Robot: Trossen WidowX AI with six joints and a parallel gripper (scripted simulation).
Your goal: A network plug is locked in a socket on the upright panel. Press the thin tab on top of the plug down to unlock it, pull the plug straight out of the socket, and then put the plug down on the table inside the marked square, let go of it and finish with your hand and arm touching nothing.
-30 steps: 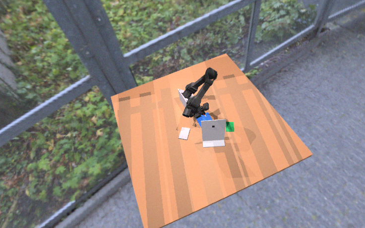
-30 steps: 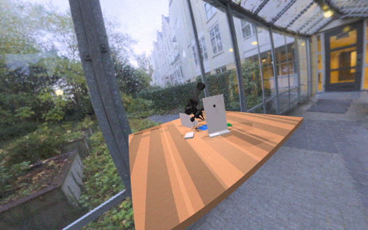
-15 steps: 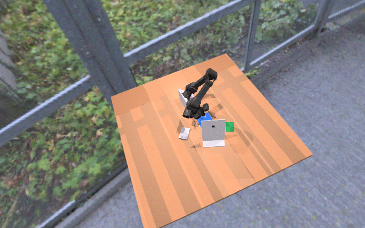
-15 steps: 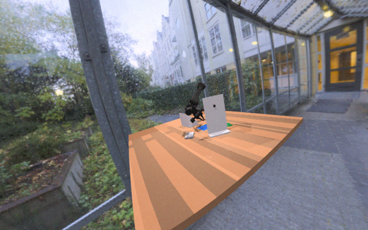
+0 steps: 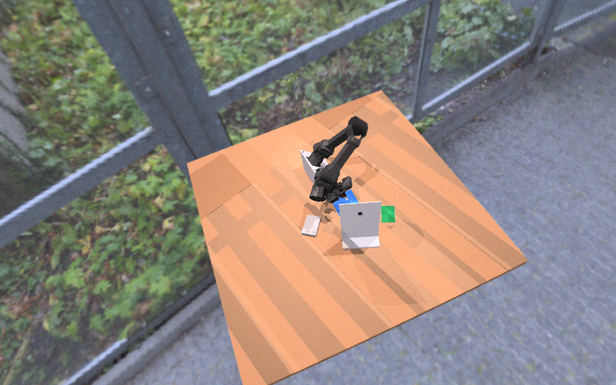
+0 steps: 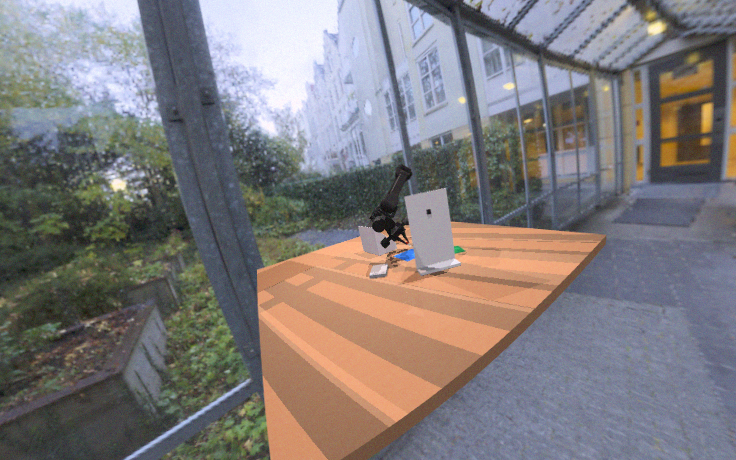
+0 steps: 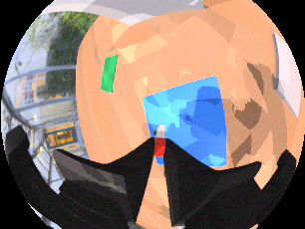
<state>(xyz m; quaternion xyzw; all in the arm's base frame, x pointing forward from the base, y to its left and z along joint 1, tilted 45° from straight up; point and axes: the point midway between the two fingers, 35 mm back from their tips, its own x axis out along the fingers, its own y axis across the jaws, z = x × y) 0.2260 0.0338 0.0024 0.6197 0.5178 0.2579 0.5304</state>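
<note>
The blue marked square is 6 cm below my gripper tip. The rest, counted from my gripper tip: green square (17 cm ahead, 14 cm to the left, 6 cm below); grey panel (21 cm ahead, 5 cm to the right, 8 cm above); network plug (right at my gripper tip).
</note>
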